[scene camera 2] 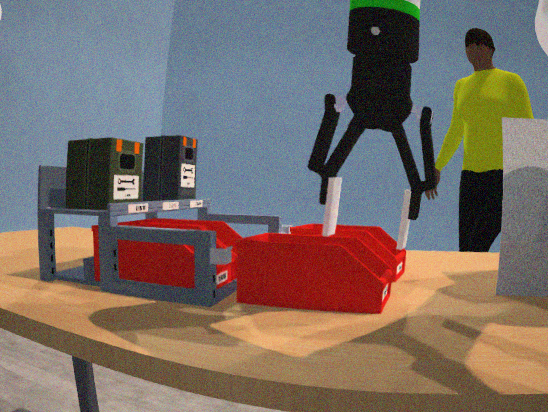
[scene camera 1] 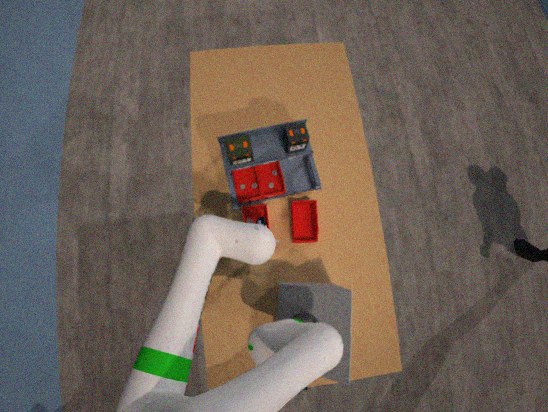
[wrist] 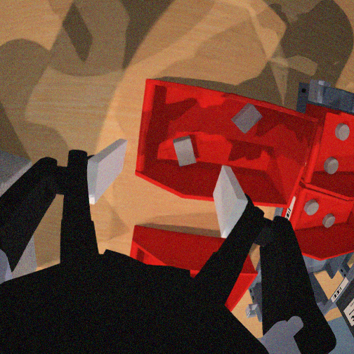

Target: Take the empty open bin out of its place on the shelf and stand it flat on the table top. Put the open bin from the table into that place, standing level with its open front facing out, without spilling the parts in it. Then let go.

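Places are measured from the arm's base along level axes (x ahead, y left, z up), in millimetres.
Pixels of known places: gripper, fingertip midpoint: [scene camera 2: 364,241].
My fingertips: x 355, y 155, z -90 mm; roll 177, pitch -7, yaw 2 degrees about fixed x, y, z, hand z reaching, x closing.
For each thing: its top centre in the pictures, then the offset to it from my fingertips.
- empty red bin, middle of its top: [scene camera 2: 352,227] [scene camera 1: 305,220] dy -174, dx +70, dz +2 mm
- red bin with grey parts, middle of its top: [scene camera 2: 320,239] [scene camera 1: 256,225] dy +28, dx +48, dz +2 mm
- green case, middle of its top: [scene camera 2: 106,141] [scene camera 1: 238,146] dy +99, dx +343, dz +124 mm
- dark case, middle of its top: [scene camera 2: 172,136] [scene camera 1: 297,131] dy -127, dx +394, dz +151 mm
The empty red bin [scene camera 1: 304,221] [wrist: 175,243] stands flat on the table in front of the grey shelf [scene camera 1: 269,145] [scene camera 2: 204,267]. The red bin with grey parts [scene camera 1: 256,209] [scene camera 2: 310,275] [wrist: 215,127] stands level on the table beside it; two blocks show inside. The shelf's lower right place [scene camera 1: 297,176] is vacant. My gripper [scene camera 2: 365,241] [wrist: 170,167] is partly open, with nothing between its fingers. It hangs low at the parts bin: in the wrist view one pad appears beyond its front end, the other over its side wall. Exact pad heights are unclear.
Two red bins [scene camera 1: 246,185] [scene camera 1: 272,176] with round parts fill the shelf's other lower places. A green case [scene camera 1: 239,149] [scene camera 2: 100,172] and a dark case [scene camera 1: 297,136] [scene camera 2: 162,167] stand above. A grey block [scene camera 1: 332,320] [scene camera 2: 522,225] stands on the table. A person [scene camera 2: 492,125] stands behind.
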